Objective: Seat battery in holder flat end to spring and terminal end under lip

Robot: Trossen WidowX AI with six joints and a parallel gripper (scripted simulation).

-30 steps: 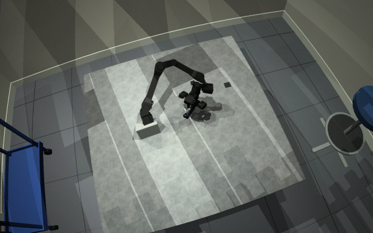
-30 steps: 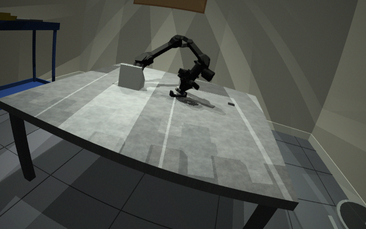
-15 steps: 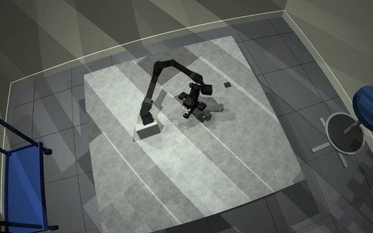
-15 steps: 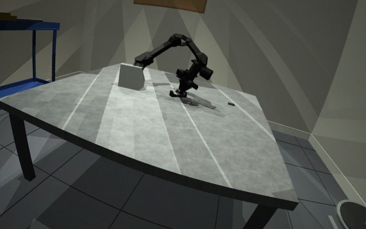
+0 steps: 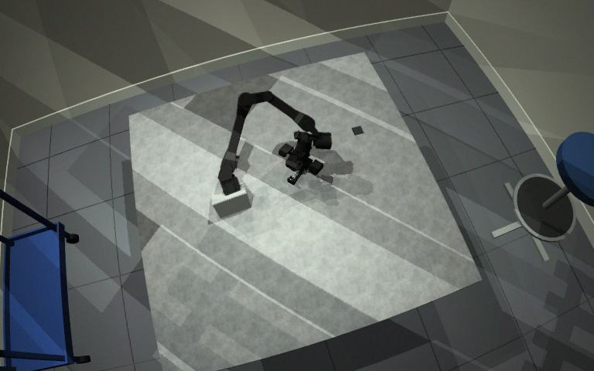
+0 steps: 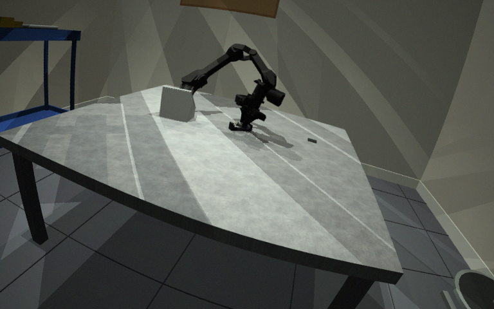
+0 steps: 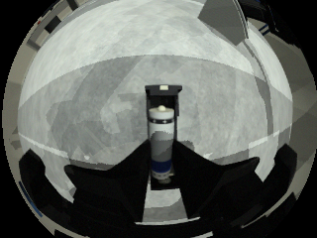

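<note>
The battery is 1 cm above my gripper tip. Also, from my gripper tip: small dark flat piece (35 cm ahead, 8 cm to the left, 2 cm below).
</note>
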